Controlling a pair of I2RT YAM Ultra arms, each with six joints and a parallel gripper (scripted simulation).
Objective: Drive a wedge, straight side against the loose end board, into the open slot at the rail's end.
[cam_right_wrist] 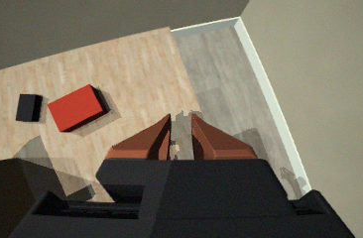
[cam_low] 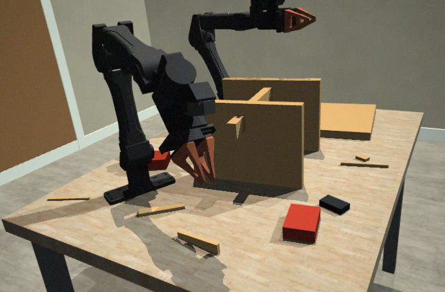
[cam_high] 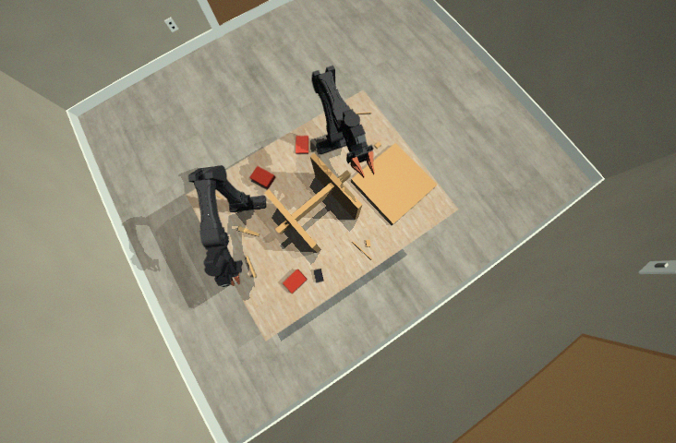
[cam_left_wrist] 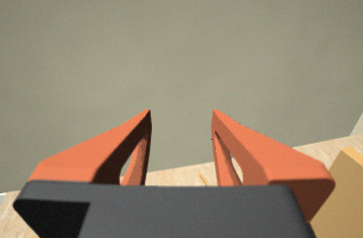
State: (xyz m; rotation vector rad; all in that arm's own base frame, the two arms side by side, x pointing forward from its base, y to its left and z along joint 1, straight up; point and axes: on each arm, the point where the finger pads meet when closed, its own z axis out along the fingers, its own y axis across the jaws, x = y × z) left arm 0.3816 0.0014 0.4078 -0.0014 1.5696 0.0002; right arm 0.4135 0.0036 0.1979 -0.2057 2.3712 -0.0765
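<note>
Now: right hand 9 cm past the rail, 48 cm to the right of it and 1 cm above it. Also, from my right hand: flat panel 3 cm ahead, 91 cm to the left, 18 cm below; then black block 18 cm ahead, 29 cm to the left, 19 cm below.
</note>
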